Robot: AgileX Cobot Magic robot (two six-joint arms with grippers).
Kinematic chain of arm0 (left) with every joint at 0, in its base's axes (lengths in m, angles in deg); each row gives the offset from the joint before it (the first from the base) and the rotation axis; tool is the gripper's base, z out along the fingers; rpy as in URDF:
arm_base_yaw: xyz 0 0 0.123 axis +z
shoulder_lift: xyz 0 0 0 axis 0.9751 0.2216 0
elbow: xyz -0.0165 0.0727 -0.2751 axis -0.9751 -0.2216 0
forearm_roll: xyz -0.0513 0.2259 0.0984 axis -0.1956 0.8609 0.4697
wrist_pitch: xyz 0 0 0 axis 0.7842 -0.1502 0.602
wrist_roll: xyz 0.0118 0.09 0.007 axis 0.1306 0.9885 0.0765
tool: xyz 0 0 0 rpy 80.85 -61.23 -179.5
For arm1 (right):
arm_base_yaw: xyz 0 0 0.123 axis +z
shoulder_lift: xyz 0 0 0 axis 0.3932 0.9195 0
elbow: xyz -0.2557 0.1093 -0.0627 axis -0.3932 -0.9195 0
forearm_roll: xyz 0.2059 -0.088 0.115 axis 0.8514 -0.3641 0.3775
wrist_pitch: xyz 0 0 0 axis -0.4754 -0.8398 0.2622
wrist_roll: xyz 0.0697 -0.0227 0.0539 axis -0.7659 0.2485 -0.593
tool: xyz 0 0 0 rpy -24.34 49.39 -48.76
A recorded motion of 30 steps. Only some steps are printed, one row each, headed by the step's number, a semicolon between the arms.
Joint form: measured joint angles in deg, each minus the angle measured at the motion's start. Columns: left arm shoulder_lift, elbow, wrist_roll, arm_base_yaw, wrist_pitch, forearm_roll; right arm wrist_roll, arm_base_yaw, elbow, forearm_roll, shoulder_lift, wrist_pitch.
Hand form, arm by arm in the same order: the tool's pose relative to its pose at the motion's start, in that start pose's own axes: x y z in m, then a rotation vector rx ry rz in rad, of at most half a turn. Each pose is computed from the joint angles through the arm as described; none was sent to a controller.
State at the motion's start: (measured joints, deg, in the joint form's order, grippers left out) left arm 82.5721 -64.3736 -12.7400 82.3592 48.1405 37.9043; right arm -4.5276 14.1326 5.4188 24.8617 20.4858 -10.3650
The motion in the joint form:
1: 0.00 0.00 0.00 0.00 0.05 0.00; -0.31 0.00 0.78 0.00 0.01 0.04
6: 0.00 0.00 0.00 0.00 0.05 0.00; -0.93 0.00 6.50 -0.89 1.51 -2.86
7: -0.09 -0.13 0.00 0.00 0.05 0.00; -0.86 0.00 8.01 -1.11 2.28 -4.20
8: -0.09 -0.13 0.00 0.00 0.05 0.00; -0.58 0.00 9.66 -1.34 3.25 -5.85
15: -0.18 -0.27 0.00 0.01 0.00 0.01; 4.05 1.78 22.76 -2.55 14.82 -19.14
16: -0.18 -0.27 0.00 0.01 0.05 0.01; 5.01 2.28 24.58 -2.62 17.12 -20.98
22: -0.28 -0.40 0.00 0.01 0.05 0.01; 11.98 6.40 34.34 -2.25 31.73 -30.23
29: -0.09 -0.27 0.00 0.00 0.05 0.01; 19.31 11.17 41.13 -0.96 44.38 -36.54
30: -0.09 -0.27 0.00 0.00 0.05 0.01; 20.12 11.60 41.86 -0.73 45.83 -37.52
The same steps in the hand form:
1: 0.0001 0.0000 0.0000 -0.0001 0.0009 0.0000; -0.0046 0.0010 0.0000 -0.0030 -0.0138 0.0056
6: 0.0001 0.0000 0.0000 -0.0001 0.0009 0.0000; -0.0315 0.0077 0.0014 -0.0157 -0.0352 0.0014
7: 0.0007 0.0001 0.0001 -0.0002 0.0016 0.0000; -0.0371 0.0092 0.0024 -0.0164 -0.0246 -0.0037
8: 0.0007 0.0001 0.0001 -0.0002 0.0016 0.0000; -0.0428 0.0108 0.0039 -0.0163 -0.0075 -0.0128
15: 0.0014 0.0002 0.0002 -0.0005 0.0015 0.0001; -0.0798 0.0235 0.0285 -0.0368 0.2018 -0.1130
16: 0.0015 0.0002 0.0002 -0.0005 0.0024 0.0001; -0.0831 0.0253 0.0346 -0.0442 0.2431 -0.1307
22: 0.0021 0.0003 0.0003 -0.0006 0.0029 0.0001; -0.0908 0.0390 0.0778 -0.1272 0.4932 -0.2487
29: 0.0015 0.0002 0.0003 -0.0006 0.0040 0.0001; -0.0795 0.0569 0.1171 -0.2541 0.7015 -0.3642
30: 0.0015 0.0002 0.0003 -0.0006 0.0040 0.0001; -0.0771 0.0589 0.1212 -0.2688 0.7301 -0.3759

